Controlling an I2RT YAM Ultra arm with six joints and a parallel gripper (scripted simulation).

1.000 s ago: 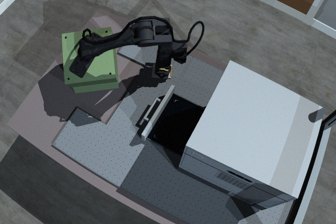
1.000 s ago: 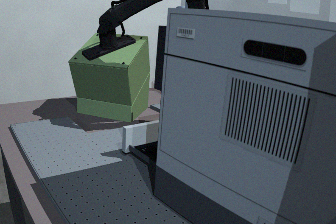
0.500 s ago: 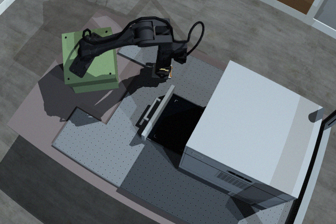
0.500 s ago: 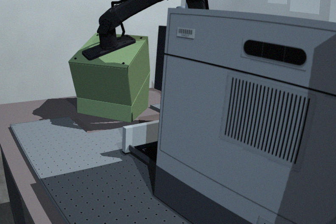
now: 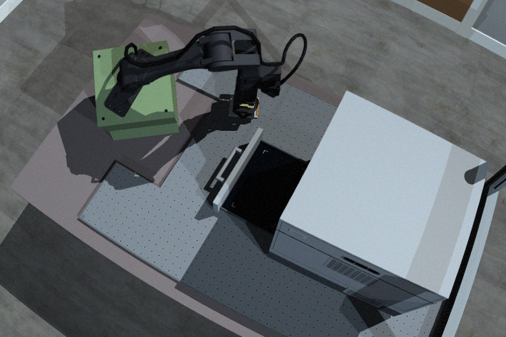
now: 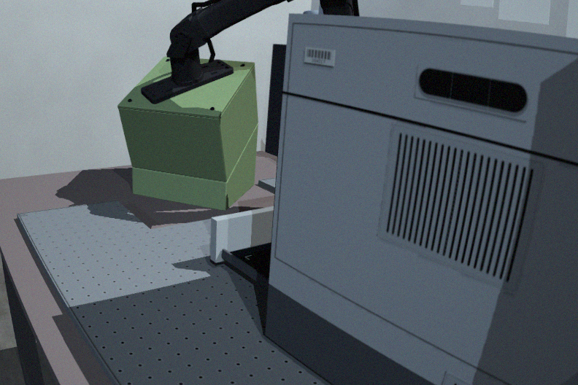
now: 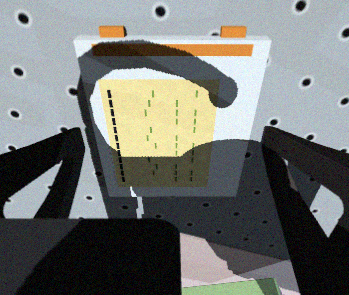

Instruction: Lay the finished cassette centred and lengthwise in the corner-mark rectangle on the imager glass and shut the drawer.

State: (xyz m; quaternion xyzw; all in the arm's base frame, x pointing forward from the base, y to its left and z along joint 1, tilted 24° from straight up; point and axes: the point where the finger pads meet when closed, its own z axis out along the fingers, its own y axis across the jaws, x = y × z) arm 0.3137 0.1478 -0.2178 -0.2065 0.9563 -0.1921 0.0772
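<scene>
Now: the cassette FINISHED 10 mm below my hand. Round my hand: imager drawer (210 mm ahead, 240 mm to the right, 20 mm above).
</scene>
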